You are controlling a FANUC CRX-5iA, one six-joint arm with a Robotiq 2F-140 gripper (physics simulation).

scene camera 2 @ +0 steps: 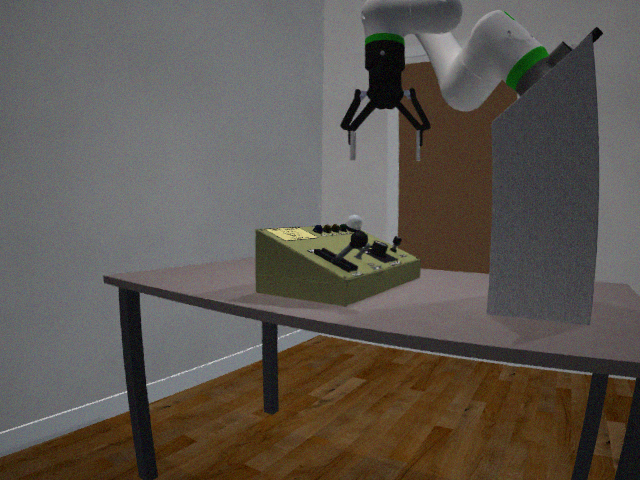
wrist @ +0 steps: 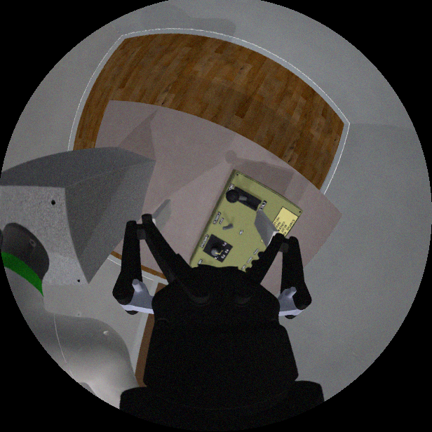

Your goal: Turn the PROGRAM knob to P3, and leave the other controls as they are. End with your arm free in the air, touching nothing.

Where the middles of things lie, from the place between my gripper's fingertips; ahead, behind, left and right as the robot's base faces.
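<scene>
There is the control box (scene camera 2: pixel 295 262), and my gripper is 14 cm to the left of it and 25 cm short of it, and also 23 cm above it.
</scene>
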